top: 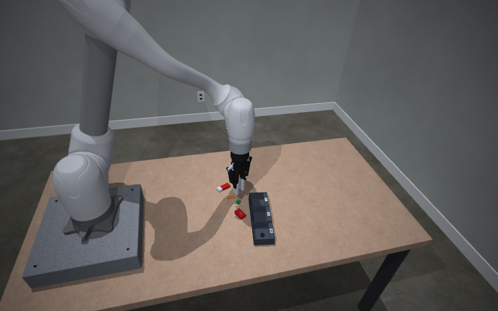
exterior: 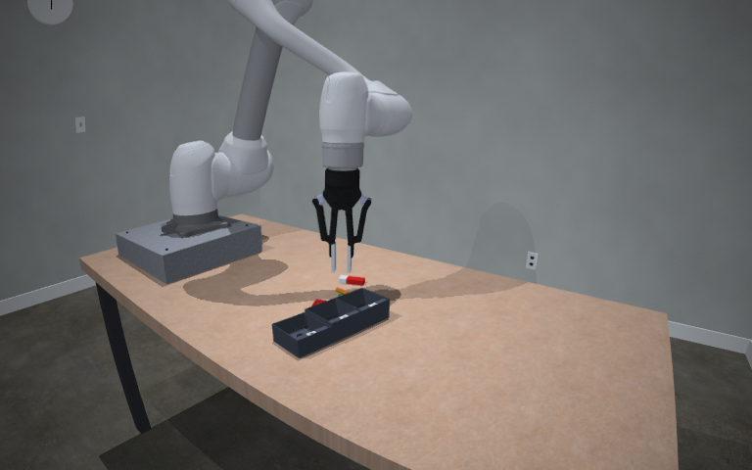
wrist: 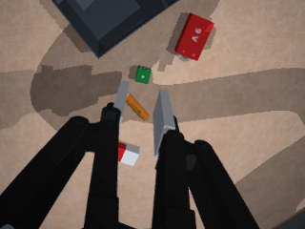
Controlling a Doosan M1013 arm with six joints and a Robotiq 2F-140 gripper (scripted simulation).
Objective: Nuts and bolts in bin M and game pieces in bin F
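Now: hand 100 mm above the green die. From my hand the other things lie so: red-and-white piece 70 mm behind, 90 mm to the left, 100 mm below; orange stick 30 mm behind, 30 mm to the left, 110 mm below; red block 60 mm to the right, 100 mm below.
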